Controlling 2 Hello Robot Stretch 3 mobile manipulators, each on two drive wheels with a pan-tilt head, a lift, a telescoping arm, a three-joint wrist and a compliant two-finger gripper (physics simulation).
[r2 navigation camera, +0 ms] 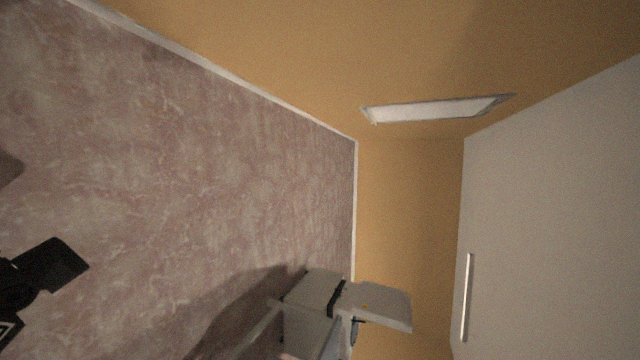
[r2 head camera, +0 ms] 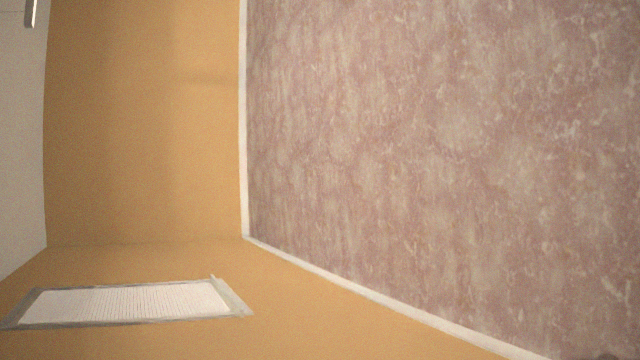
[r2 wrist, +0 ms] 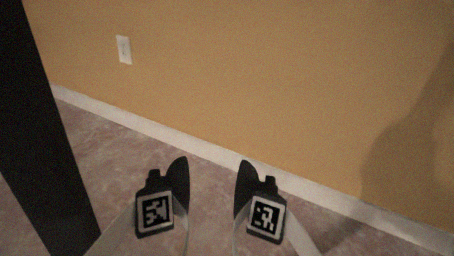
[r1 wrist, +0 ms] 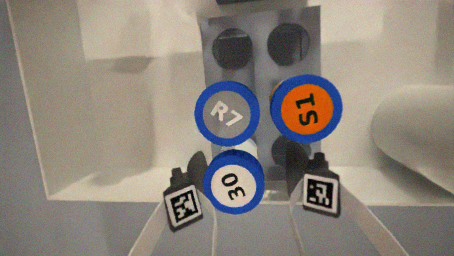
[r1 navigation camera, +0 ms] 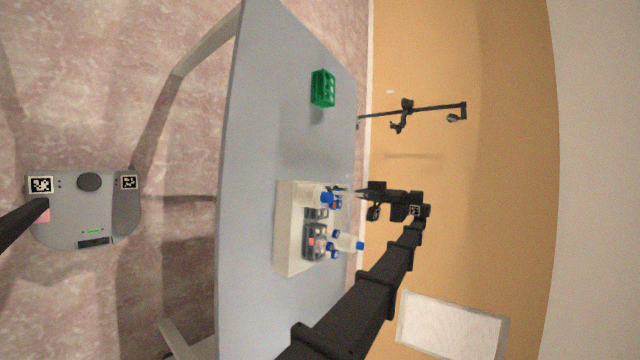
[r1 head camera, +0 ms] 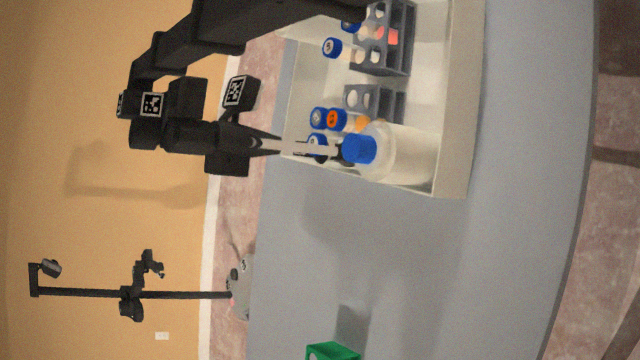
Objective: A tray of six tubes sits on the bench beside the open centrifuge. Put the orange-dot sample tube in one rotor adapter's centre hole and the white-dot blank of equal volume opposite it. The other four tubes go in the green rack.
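In the r1 wrist view, r1's gripper (r1 wrist: 247,167) (r1 head camera: 332,154) is open, its fingertips on either side of a blue-capped tube (r1 wrist: 233,182) with a white top marked 30; the left fingertip is nearer the cap. The orange-top tube S1 (r1 wrist: 306,109) (r1 head camera: 336,119) and grey-top tube R7 (r1 wrist: 226,114) (r1 head camera: 318,118) stand beyond it in a grey rack (r1 wrist: 261,30) inside the tray (r1 head camera: 465,100) (r1 navigation camera: 285,230). Other blue-capped tubes (r1 head camera: 331,48) (r1 navigation camera: 336,233) stand in the tray's other grey rack. The green rack (r1 head camera: 332,351) (r1 navigation camera: 315,95) is on the bench. r2's gripper (r2 wrist: 212,182) is open and empty.
A white bottle (r1 head camera: 410,150) (r1 wrist: 420,125) stands beside the S1 tube; a second bottle (r1 navigation camera: 348,242) is at the tray's far side. The centrifuge (r2 navigation camera: 315,292) has its lid (r2 navigation camera: 380,305) raised. A dark post (r2 wrist: 45,125) stands left of r2's gripper.
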